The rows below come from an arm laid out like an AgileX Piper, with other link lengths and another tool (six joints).
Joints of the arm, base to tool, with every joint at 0 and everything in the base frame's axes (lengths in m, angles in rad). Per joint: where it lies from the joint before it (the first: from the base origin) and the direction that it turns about. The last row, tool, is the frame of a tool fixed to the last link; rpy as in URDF.
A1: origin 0 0 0.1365 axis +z
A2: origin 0 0 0 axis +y
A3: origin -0.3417 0 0.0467 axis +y
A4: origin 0.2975 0 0.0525 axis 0.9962 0 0.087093
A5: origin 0 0 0 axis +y
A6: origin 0.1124 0 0.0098 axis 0.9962 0 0.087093
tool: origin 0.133 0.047 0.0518 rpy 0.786 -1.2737 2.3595
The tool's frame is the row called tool.
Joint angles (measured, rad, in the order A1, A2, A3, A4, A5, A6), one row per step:
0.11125 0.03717 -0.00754 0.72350 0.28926 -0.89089
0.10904 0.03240 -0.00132 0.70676 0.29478 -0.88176
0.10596 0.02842 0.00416 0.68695 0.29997 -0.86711
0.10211 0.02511 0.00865 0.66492 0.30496 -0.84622
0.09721 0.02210 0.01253 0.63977 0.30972 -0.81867
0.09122 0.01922 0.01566 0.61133 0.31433 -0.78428
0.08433 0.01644 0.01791 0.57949 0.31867 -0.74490
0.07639 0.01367 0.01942 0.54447 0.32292 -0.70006
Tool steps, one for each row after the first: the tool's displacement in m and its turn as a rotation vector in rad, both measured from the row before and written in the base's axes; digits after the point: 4 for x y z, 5 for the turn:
-0.0002 -0.0002 -0.0046 -0.00883 0.00641 -0.00103
0.0002 -0.0007 -0.0043 -0.00665 0.00757 -0.00336
0.0004 -0.0012 -0.0038 -0.00291 0.00871 -0.00569
0.0007 -0.0017 -0.0035 0.00033 0.00979 -0.00857
0.0010 -0.0023 -0.0030 0.00361 0.01055 -0.01162
0.0013 -0.0029 -0.0026 0.00509 0.01042 -0.01430
0.0015 -0.0035 -0.0022 0.00722 0.01048 -0.01722

